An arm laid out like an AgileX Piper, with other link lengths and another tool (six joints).
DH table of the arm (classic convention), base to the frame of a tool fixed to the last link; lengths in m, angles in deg. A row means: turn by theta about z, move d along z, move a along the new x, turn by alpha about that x. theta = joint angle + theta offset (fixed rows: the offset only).
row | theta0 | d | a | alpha
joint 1 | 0 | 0.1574 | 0 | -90
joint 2 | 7.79 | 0 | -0.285 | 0
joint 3 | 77.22 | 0 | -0.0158 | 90
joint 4 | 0 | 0.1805 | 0 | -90
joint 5 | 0 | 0 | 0 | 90
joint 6 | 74.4 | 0.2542 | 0.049 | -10.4
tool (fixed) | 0 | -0.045 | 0 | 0
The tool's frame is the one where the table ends.
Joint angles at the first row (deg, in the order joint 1, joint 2, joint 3, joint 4, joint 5, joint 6):
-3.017 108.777 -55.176 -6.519 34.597 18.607
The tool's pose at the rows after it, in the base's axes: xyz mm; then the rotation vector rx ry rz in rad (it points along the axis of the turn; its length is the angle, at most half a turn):
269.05 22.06 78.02 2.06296 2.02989 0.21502
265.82 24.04 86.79 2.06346 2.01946 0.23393
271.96 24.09 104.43 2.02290 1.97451 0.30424
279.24 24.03 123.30 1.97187 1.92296 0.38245
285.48 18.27 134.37 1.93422 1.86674 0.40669
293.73 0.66 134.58 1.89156 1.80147 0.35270
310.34 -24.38 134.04 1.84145 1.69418 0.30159
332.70 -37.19 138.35 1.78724 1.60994 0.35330
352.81 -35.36 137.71 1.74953 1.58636 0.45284
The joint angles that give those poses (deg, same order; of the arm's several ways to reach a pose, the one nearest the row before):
-3.018 108.087 -55.175 -5.672 36.767 18.222
-2.919 105.926 -54.659 -4.987 37.648 17.997
-2.920 102.206 -54.657 -4.890 37.077 17.995
-2.918 98.443 -54.658 -4.891 35.849 17.998
-2.919 96.286 -54.659 -7.657 34.637 20.728
-2.918 96.420 -54.657 -16.523 33.148 28.584
-3.483 97.746 -54.656 -29.856 30.356 41.314
-4.843 99.031 -54.657 -39.459 24.788 50.624
-6.223 101.129 -54.658 -43.945 17.688 54.843

